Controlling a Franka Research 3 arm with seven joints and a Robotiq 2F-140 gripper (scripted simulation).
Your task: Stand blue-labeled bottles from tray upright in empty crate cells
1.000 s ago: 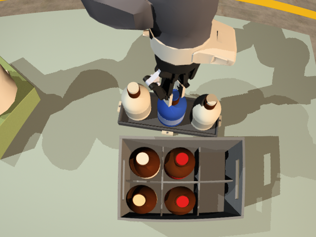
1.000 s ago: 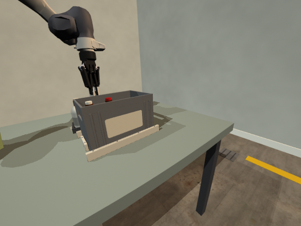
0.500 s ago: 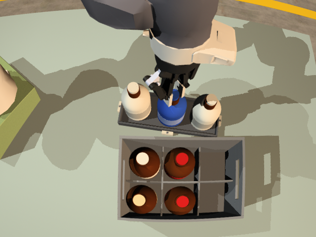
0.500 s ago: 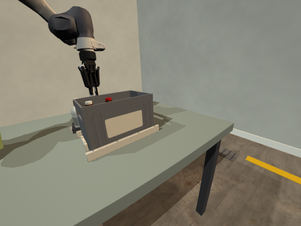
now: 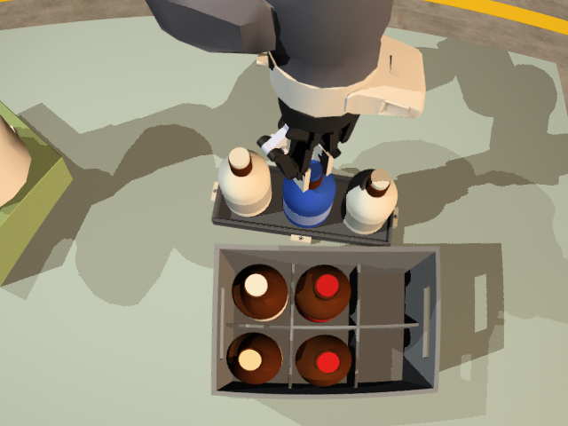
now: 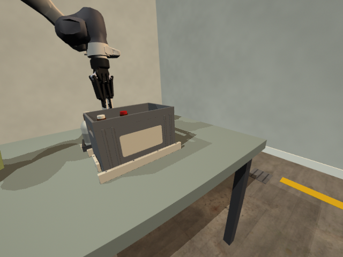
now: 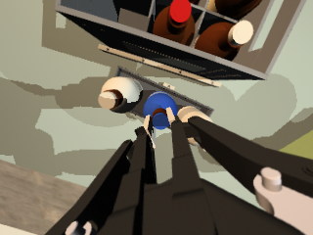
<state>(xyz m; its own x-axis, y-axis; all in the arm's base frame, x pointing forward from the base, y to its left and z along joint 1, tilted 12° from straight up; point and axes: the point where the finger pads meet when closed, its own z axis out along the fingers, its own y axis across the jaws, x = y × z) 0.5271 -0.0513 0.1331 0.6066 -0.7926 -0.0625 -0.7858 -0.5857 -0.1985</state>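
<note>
My gripper is now 9 cm above the blue-labeled bottle. The rest, counted from my hand: grey crate (19 cm to the right, 9 cm below, 2 cm ahead); cream-labeled bottle (9 cm below, 9 cm behind, 2 cm to the left); dark tray (16 cm below).
</note>
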